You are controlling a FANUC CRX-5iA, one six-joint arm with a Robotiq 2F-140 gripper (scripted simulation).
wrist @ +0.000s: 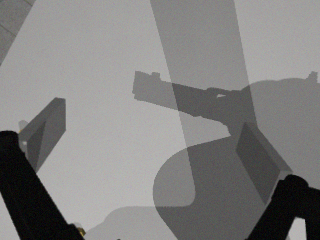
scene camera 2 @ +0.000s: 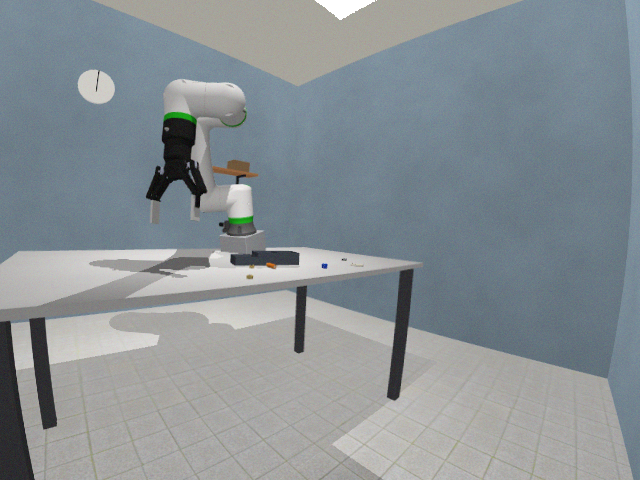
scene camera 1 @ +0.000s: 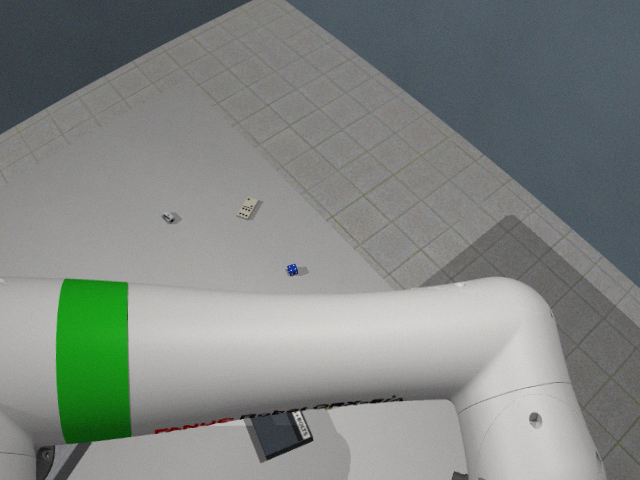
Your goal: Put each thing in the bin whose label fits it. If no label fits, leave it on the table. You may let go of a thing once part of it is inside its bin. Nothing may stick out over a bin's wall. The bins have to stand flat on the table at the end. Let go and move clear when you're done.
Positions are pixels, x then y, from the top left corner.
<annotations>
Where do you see a dark three-part bin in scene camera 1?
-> At 275, 432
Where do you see a dark three-part bin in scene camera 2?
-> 257, 258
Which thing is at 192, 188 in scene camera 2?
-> My gripper.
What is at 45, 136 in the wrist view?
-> My gripper.
</annotations>
